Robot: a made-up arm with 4 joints.
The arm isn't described. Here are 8 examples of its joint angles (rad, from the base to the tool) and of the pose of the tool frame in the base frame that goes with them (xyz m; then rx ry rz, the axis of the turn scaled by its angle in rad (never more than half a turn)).
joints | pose
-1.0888 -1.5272 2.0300 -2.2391 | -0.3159 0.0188 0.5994 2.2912 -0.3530 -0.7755
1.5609 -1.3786 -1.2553 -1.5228 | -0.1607 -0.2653 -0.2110 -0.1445 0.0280 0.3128
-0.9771 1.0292 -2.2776 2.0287 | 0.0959 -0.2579 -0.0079 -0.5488 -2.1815 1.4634
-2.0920 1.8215 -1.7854 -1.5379 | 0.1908 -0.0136 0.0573 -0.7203 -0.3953 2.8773
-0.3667 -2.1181 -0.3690 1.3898 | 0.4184 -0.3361 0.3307 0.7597 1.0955 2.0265
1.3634 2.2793 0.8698 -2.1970 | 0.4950 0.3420 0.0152 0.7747 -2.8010 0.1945
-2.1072 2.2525 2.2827 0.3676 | -0.3343 -0.0819 -0.2884 2.1333 0.3566 1.3673
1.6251 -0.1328 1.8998 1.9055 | 0.5183 -0.2324 -0.1797 0.4727 -1.8333 2.2438
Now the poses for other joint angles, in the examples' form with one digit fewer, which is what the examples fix.
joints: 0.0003 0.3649 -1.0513 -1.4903
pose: -0.202 -0.151 -0.075 -1.515 -0.603 -1.059
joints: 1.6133 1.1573 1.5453 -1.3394
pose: 0.570 -0.028 0.159 0.032 -3.094 -0.283
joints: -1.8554 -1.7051 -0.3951 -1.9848
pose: -0.146 -0.437 0.410 1.383 2.146 0.515
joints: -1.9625 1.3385 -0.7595 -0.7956
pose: 0.124 0.239 -0.050 0.696 -1.360 -2.054
